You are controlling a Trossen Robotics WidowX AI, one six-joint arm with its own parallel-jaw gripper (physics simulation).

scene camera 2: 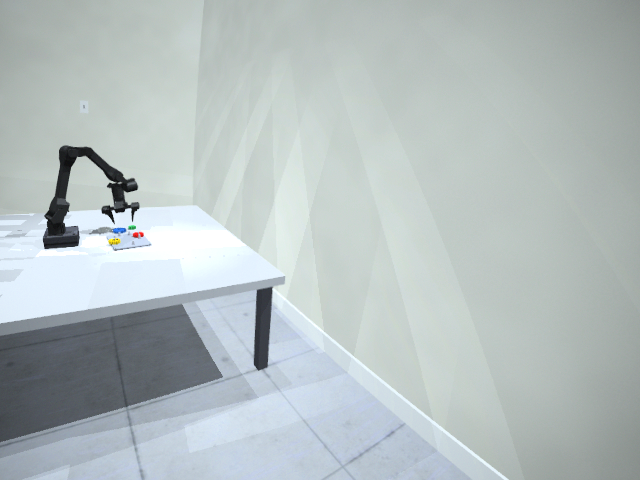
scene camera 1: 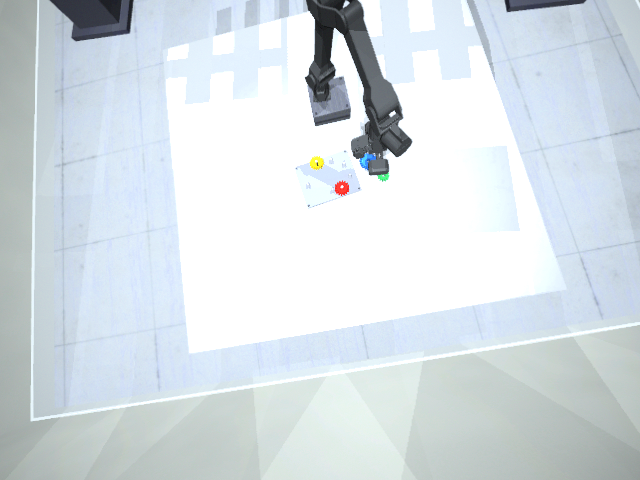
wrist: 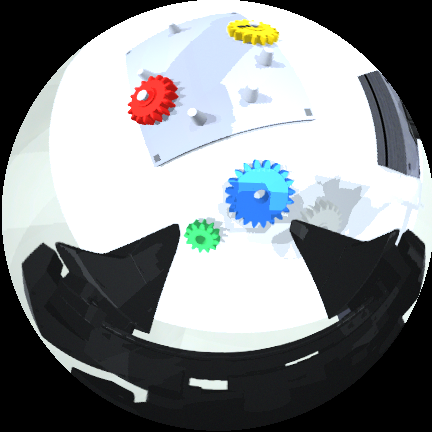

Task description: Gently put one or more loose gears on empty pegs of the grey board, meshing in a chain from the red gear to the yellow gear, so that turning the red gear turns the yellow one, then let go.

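Frame: origin at the arm's base, x ahead, y left, z up, level; millimetres.
Seen in the pictures: gripper, fingertip midpoint: [scene camera 2: 123, 223] [wrist: 236, 227]; arm's base, link origin: [scene camera 2: 56, 233] [scene camera 1: 321, 93].
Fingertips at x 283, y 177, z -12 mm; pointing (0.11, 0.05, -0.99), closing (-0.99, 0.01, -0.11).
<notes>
Offsets run from my fingertips to a thing's top centre. "spot": to the spot under its first point. Level surfaces: height alone.
The grey board {27 mm ahead, 173 mm right, 13 mm down} [scene camera 1: 320, 196] [scene camera 2: 124, 245] [wrist: 200, 65] bears the red gear {77 mm ahead, 119 mm right, 19 mm down} [scene camera 1: 338, 189] [scene camera 2: 138, 234] [wrist: 159, 102] and the yellow gear {29 mm back, 209 mm right, 18 mm down} [scene camera 1: 313, 164] [scene camera 2: 114, 241] [wrist: 255, 36], apart, with several bare pegs. A loose blue gear {22 mm back, 16 mm right, 27 mm down} [scene camera 1: 365, 162] [scene camera 2: 119, 230] [wrist: 247, 204] lies beside the board. A smaller green gear {39 mm ahead, 34 mm left, 27 mm down} [scene camera 1: 383, 177] [scene camera 2: 131, 227] [wrist: 202, 228] lies next to it. A pale gear {101 mm back, 21 mm left, 27 mm down} [wrist: 327, 217] lies on the blue gear's other side, partly hidden by a finger in the wrist view. My gripper [scene camera 2: 123, 222] [wrist: 236, 227] is open and empty, pointing down above the loose gears.
The arm's dark base [scene camera 1: 330, 105] [scene camera 2: 61, 237] [wrist: 392, 122] stands on the white table {44 mm down} [scene camera 1: 258, 268] [scene camera 2: 206, 263], near the board's yellow-gear side. The arm's shadow falls around the pale gear. The board's corner {spot: 70 mm back, 99 mm right, 35 mm down} [wrist: 308, 112] is near the blue gear.
</notes>
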